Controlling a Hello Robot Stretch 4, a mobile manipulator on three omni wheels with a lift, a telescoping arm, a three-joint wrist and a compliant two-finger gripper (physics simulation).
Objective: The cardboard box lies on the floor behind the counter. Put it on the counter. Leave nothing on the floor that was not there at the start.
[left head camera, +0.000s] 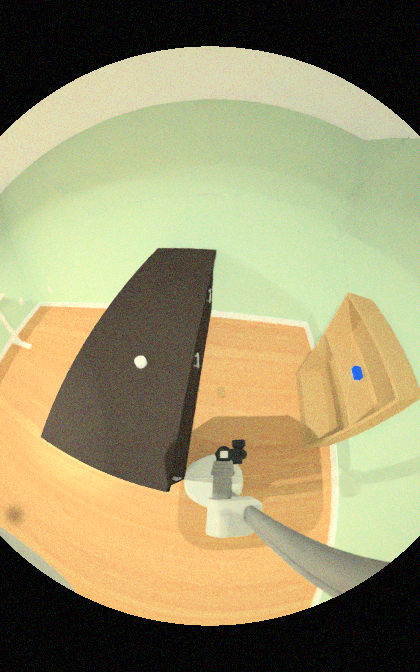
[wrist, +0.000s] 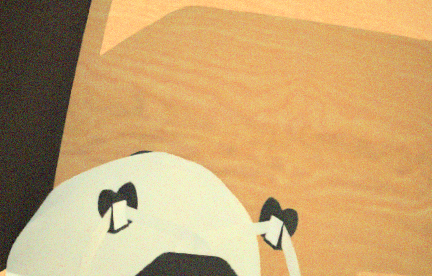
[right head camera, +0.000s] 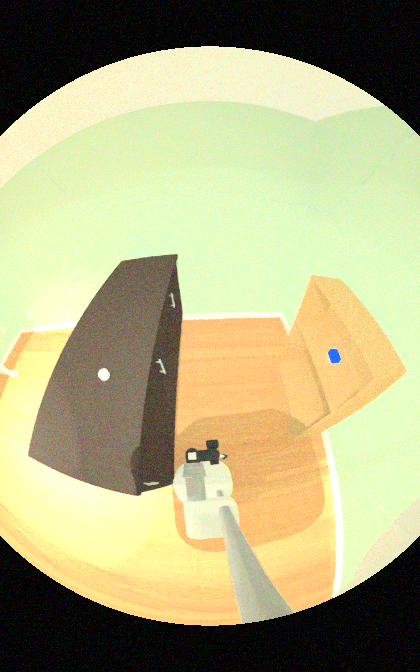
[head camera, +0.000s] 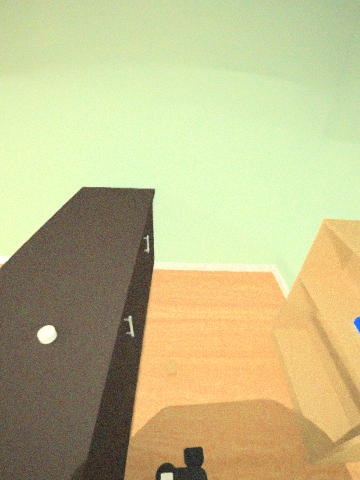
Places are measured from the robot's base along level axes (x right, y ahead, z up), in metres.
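Pixels of known places: gripper, between the fingertips: (wrist: 199, 206).
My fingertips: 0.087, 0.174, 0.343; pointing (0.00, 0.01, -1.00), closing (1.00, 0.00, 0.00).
Ahead of a thing's pixels: the offset from my fingertips to its top centre, as dx, dy, dz. Level surfaces: height alone.
The cardboard box, a small tan block {-0.042, +0.612, -0.320} (head camera: 171, 368) (left head camera: 221, 392), lies on the floor beside the drawer side of the dark counter {dz +0.540} (head camera: 75, 275) (left head camera: 150, 310) (right head camera: 115, 320). It is faint against the wood, and I cannot make it out in the right head view or the wrist view. My gripper (wrist: 199, 206) is open, its two dark fingertips wide apart with nothing between them. It points down over my white round base, beside the counter and short of the box. In the head views its fingertips are too small or hidden to tell.
A white round object {-0.459, +0.318, +0.564} (head camera: 47, 334) (left head camera: 140, 361) (right head camera: 103, 374) stands on the counter top. A wooden shelf unit (left head camera: 404, 382) (right head camera: 385, 361) holding a blue object (left head camera: 357, 373) (right head camera: 334, 356) stands at the right. The counter's dark side (wrist: 35, 100) is close on the left in the wrist view.
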